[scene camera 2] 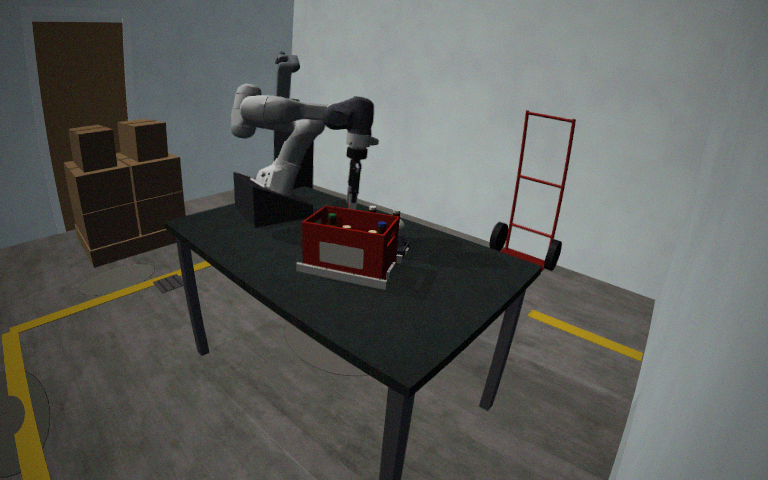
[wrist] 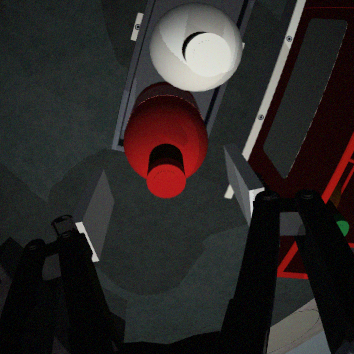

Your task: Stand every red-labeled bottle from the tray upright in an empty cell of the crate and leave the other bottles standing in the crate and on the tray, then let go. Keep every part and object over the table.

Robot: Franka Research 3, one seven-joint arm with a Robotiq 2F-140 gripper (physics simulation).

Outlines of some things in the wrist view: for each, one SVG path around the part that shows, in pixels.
The gripper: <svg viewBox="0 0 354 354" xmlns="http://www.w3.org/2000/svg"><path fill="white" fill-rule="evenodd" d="M354 254L332 214L316 190L304 188L296 191L292 198L280 197L278 192L269 188L260 173L252 170L235 143L224 144L227 178L249 229L234 295L228 301L220 332L217 330L194 334L168 344L147 341L121 343L92 262L99 261L114 203L104 169L94 170L72 216L69 214L60 215L51 222L50 226L56 236L56 240L45 244L43 239L36 238L24 246L0 315L0 354L52 353L61 282L70 327L66 329L71 354L266 354L275 293L280 235L293 235L316 302L330 353L354 354Z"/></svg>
A red-labeled bottle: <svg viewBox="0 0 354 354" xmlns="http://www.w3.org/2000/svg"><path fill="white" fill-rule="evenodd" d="M159 81L146 86L136 97L124 129L123 149L130 166L135 172L146 179L150 192L158 197L169 198L183 190L185 178L192 175L203 162L208 147L208 135L197 103L190 91L177 88L167 81Z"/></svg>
A white bottle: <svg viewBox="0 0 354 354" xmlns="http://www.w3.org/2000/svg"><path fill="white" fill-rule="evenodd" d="M185 2L168 9L155 22L149 37L149 55L158 74L171 85L188 91L205 91L221 85L235 72L242 56L242 38L236 23L222 9L205 2Z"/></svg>
